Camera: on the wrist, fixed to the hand. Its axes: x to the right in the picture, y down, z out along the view.
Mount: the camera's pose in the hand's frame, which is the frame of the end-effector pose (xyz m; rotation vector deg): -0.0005 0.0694 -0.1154 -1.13 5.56 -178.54
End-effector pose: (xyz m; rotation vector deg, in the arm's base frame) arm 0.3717 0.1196 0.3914 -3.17 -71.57 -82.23
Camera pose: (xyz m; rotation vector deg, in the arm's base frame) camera 0.4913 0.0580 0.3854 -73.25 1.08 78.87
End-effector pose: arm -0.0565 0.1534 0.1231 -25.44 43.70 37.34
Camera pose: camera -0.1604 0.1356 0.0393 -57.57 -27.58 -129.33
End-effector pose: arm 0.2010 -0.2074 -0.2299 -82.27 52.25 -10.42
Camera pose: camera 0.0999 -0.2828 -0.2772 70.13 103.56 114.85
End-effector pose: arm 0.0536 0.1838 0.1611 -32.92 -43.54 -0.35
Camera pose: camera 0.1425 0.1855 0.0599 63.51 -45.06 -160.08
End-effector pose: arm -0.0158 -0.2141 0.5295 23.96 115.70 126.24
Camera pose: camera -0.0416 -0.3315 0.5901 -87.61 18.25 -5.67
